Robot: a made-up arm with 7 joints.
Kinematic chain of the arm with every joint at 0, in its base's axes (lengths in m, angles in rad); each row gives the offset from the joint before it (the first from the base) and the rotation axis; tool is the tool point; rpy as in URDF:
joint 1: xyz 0 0 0 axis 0.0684 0.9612 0.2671
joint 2: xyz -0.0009 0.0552 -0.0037 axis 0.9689 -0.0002 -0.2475
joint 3: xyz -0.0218 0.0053 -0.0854 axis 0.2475 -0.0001 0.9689
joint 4: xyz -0.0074 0 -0.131 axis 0.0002 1 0
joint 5: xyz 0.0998 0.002 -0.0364 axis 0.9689 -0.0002 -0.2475
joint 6: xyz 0.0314 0 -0.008 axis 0.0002 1 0
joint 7: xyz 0.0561 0 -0.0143 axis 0.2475 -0.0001 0.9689
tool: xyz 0 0 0 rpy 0 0.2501 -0.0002
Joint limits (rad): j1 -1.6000..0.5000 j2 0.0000..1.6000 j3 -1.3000..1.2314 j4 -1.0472..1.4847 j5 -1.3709..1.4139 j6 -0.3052..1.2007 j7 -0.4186..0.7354
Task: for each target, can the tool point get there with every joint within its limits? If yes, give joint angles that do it. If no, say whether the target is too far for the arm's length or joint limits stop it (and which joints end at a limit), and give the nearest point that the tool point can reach.
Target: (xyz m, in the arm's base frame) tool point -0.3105 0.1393 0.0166
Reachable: no: joint limits stop it (at a limit: joint 1, joint 3, joint 5, joint 6) | nearest point -0.1307 0.1468 -0.0999 | short by 0.214 m
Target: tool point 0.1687 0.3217 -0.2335
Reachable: yes | joints -0.3004 0.6628 0.6909 0.6831 -0.9960 0.6592 0.4054
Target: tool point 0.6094 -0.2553 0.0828
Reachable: no: too far | nearest point 0.3879 -0.1178 0.0179 | short by 0.269 m
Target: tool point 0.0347 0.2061 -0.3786
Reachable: yes | joints -0.1864 0.4732 -0.3466 1.1470 -0.5021 0.7207 0.3402
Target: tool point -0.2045 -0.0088 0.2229
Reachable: no: joint limits stop it (at a limit: joint 1, joint 2) | nearest point -0.0642 0.1269 0.1464 | short by 0.210 m
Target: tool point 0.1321 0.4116 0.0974
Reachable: yes | joints -0.8637 1.3978 0.6869 0.7800 1.0312 0.8453 0.6097
